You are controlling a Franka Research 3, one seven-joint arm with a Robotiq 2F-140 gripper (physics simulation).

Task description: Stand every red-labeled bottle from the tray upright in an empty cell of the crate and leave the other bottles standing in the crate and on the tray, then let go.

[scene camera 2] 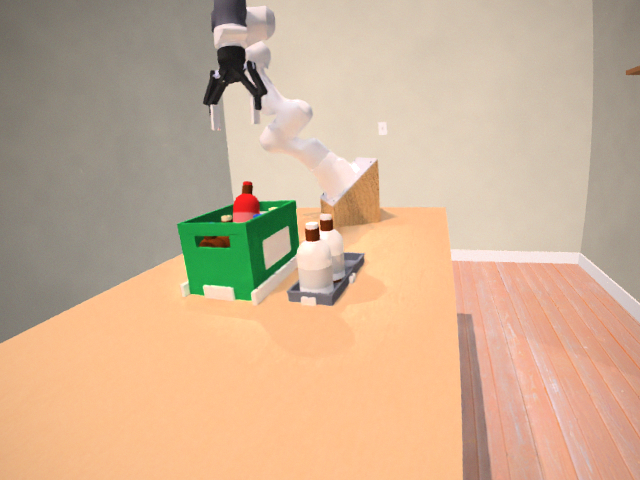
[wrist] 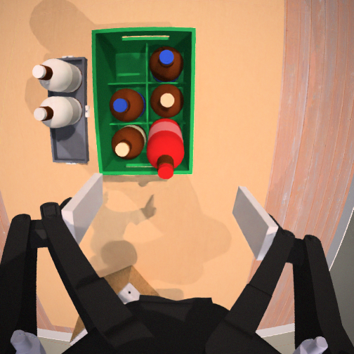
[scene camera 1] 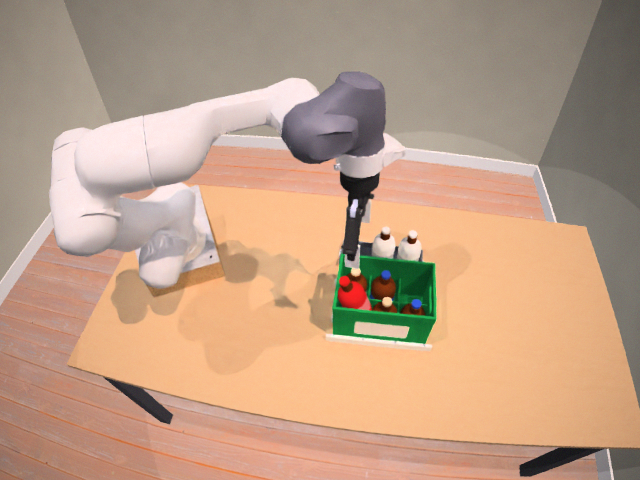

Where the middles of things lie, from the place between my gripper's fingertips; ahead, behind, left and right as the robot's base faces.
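Labels:
The red-labeled bottle [scene camera 1: 351, 294] is sitting 230 mm below my hand.

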